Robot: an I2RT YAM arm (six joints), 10 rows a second.
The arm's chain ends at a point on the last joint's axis. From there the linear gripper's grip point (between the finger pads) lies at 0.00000 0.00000 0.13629 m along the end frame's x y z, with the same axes.
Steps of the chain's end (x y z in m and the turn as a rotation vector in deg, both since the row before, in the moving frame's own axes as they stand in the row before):
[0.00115 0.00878 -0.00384 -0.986 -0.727 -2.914]
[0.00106 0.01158 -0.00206 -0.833 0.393 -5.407]
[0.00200 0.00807 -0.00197 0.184 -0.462 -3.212]
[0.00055 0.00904 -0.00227 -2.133 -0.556 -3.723]
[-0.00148 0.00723 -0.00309 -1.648 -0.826 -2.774]
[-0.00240 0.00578 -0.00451 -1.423 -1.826 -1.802]
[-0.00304 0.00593 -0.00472 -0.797 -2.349 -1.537]
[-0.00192 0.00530 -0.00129 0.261 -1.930 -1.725]
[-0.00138 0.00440 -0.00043 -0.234 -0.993 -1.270]
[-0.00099 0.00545 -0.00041 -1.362 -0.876 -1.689]
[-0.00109 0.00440 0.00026 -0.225 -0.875 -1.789]
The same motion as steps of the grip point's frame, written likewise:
[-0.00052 0.01117 -0.00387 -0.986 -0.727 -2.914]
[0.00209 0.01351 -0.00208 -0.833 0.393 -5.407]
[0.00089 0.00766 -0.00198 0.184 -0.462 -3.212]
[-0.00061 0.01415 -0.00237 -2.133 -0.556 -3.723]
[-0.00335 0.01120 -0.00316 -1.648 -0.826 -2.774]
[-0.00669 0.00923 -0.00462 -1.423 -1.826 -1.802]
[-0.00860 0.00790 -0.00485 -0.797 -2.349 -1.537]
[-0.00652 0.00475 -0.00137 0.261 -1.930 -1.725]
[-0.00374 0.00498 -0.00045 -0.234 -0.993 -1.270]
[-0.00303 0.00872 -0.00046 -1.362 -0.876 -1.689]
[-0.00316 0.00497 0.00024 -0.225 -0.875 -1.789]

